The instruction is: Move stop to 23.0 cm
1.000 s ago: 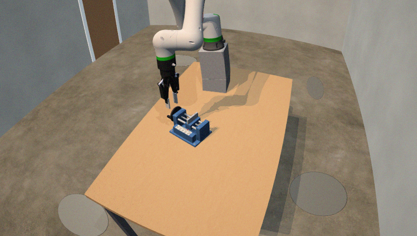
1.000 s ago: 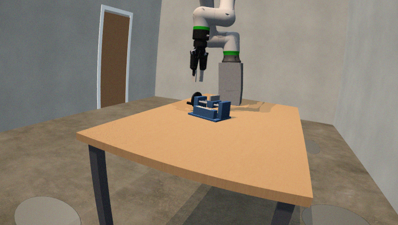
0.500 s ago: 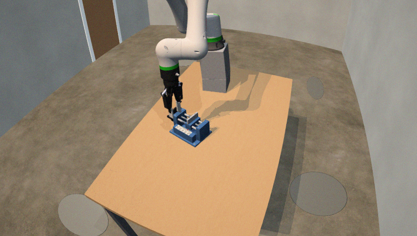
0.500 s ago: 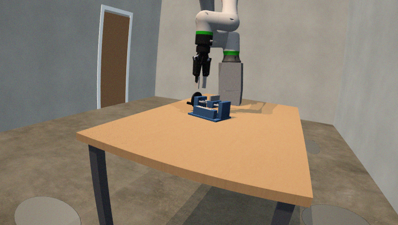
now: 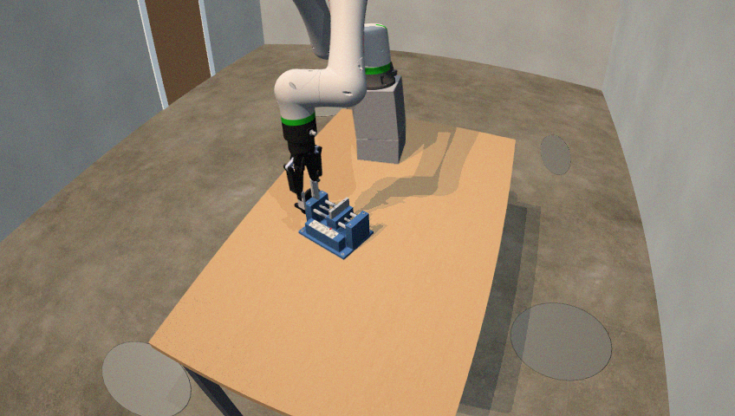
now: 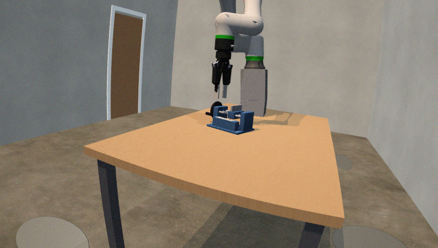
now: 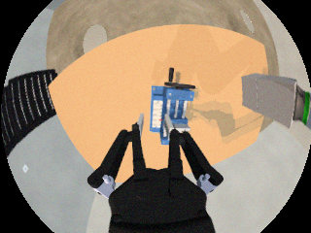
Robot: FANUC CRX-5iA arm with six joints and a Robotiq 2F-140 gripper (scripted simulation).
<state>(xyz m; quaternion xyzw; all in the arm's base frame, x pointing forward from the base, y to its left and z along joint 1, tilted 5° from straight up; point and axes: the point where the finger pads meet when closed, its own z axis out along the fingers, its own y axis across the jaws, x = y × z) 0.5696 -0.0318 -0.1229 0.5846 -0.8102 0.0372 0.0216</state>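
My hand is 8 cm past the black handwheel, 7 cm to the left of it and 13 cm above it. Round my hand: grey stop plate (5 cm behind, 7 cm to the left, 10 cm below).
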